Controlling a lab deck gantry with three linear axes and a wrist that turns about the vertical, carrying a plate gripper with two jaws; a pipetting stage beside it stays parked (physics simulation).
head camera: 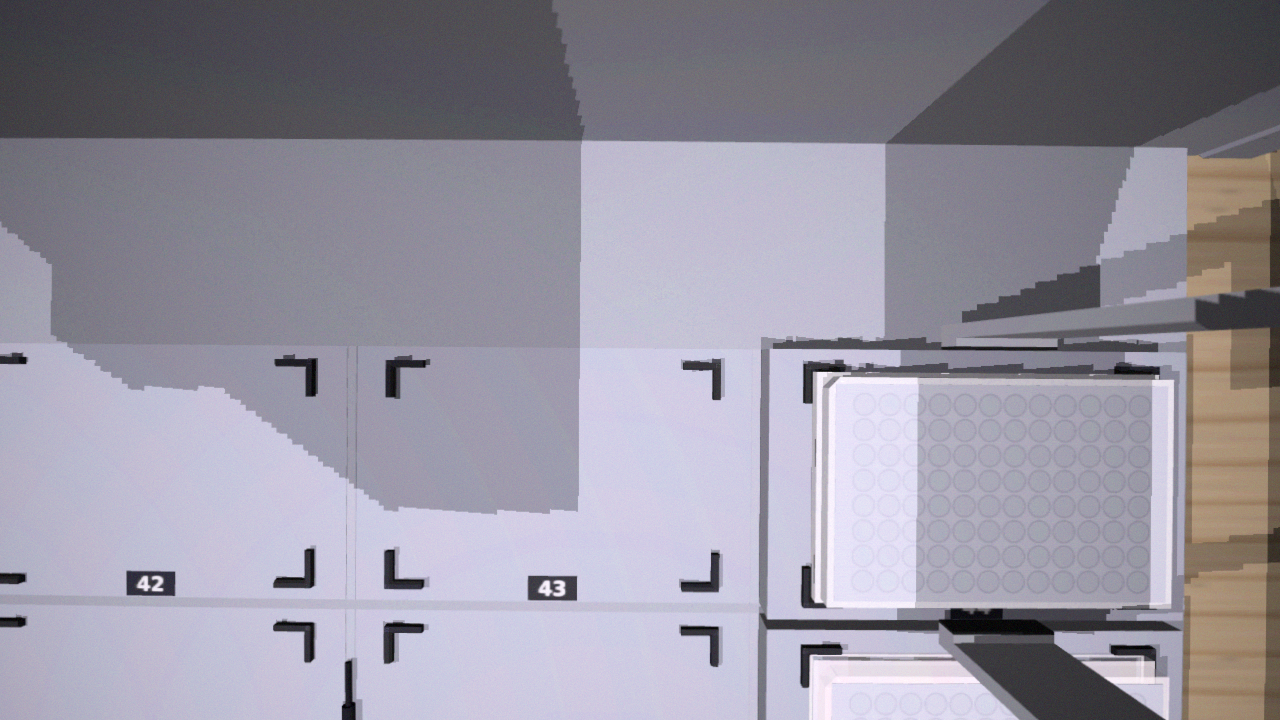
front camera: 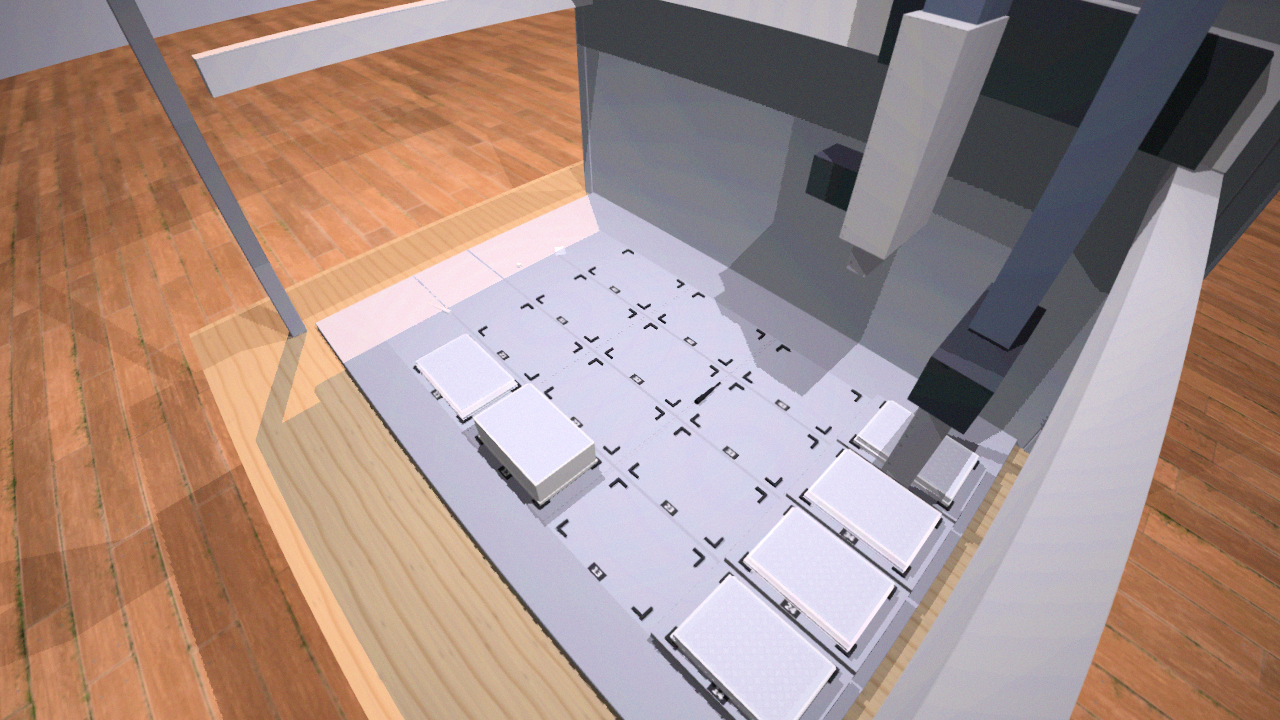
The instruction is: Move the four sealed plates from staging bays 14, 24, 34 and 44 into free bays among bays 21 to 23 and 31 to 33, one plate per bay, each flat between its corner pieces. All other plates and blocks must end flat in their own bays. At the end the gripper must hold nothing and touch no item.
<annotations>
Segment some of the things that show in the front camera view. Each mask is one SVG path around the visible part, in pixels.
The gripper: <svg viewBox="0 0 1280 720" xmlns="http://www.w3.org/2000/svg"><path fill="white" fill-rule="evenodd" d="M1046 309L1037 306L1010 348L1007 349L969 328L994 284L992 282L930 357L907 400L917 405L919 409L881 470L909 488L951 428L964 435L1001 384L1040 322Z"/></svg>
A tall white block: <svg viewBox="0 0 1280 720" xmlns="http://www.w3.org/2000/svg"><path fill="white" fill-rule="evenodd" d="M525 384L473 417L479 433L479 439L541 506L598 462L598 459L596 459L595 442L532 384Z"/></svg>
</annotations>
